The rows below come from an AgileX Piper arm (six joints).
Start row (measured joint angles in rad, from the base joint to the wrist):
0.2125 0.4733 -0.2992 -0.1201 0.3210 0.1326
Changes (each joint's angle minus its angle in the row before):
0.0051 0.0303 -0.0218 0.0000 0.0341 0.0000
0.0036 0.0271 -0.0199 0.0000 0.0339 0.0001
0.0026 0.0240 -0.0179 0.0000 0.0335 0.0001
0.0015 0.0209 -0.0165 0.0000 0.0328 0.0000
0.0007 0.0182 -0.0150 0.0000 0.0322 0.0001
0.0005 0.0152 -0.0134 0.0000 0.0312 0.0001
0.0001 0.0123 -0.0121 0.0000 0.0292 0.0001
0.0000 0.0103 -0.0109 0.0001 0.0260 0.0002
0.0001 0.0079 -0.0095 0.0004 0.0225 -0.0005
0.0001 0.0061 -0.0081 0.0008 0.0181 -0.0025
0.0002 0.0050 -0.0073 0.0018 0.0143 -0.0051
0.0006 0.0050 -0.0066 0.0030 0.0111 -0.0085
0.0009 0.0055 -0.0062 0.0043 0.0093 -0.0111
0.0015 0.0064 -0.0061 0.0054 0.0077 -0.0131
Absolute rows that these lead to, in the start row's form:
0.2176 0.5036 -0.3210 -0.1201 0.3551 0.1326
0.2212 0.5307 -0.3409 -0.1201 0.3890 0.1327
0.2238 0.5547 -0.3588 -0.1201 0.4225 0.1328
0.2253 0.5756 -0.3753 -0.1201 0.4553 0.1328
0.2260 0.5938 -0.3903 -0.1201 0.4875 0.1329
0.2265 0.6090 -0.4037 -0.1201 0.5187 0.1330
0.2266 0.6213 -0.4158 -0.1201 0.5479 0.1331
0.2266 0.6316 -0.4267 -0.1200 0.5739 0.1333
0.2267 0.6395 -0.4362 -0.1196 0.5964 0.1328
0.2268 0.6456 -0.4443 -0.1188 0.6145 0.1303
0.2270 0.6506 -0.4516 -0.1170 0.6288 0.1252
0.2276 0.6556 -0.4582 -0.1140 0.6399 0.1167
0.2285 0.6611 -0.4644 -0.1097 0.6492 0.1056
0.2300 0.6675 -0.4705 -0.1043 0.6569 0.0925

